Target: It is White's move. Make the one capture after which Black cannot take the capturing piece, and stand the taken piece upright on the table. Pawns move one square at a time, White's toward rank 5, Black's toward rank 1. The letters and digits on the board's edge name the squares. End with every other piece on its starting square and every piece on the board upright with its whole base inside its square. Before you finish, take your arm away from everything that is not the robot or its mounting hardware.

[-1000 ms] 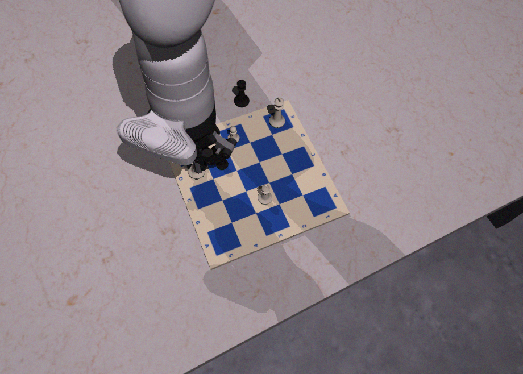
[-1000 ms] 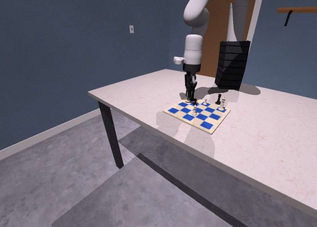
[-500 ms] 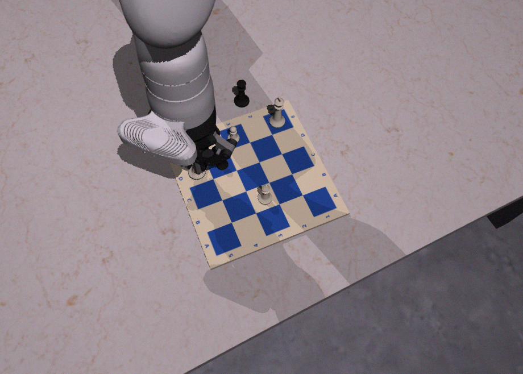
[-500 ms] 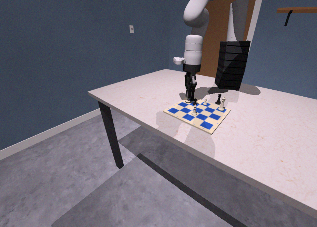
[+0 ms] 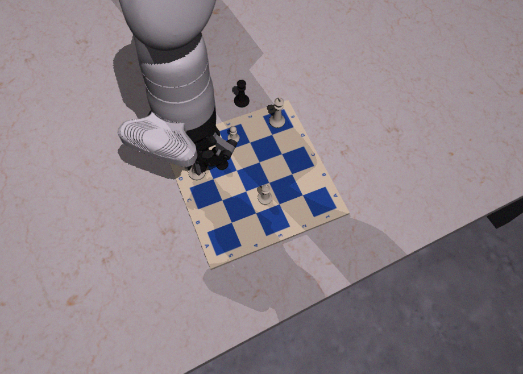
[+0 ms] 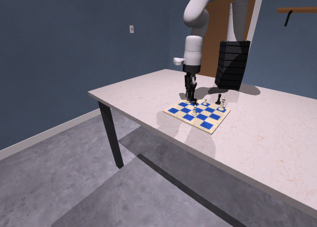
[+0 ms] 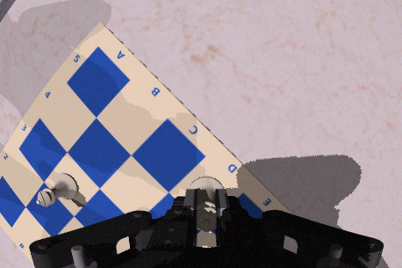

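The tall black piece is 4 cm behind my hand and 1 cm below it. From my hand the other things lie so: chessboard (4 cm ahead, 7 cm to the left, 4 cm below); then white pawn (3 cm behind, 8 cm to the left, 3 cm below); then black pawn (4 cm to the left, 3 cm below).
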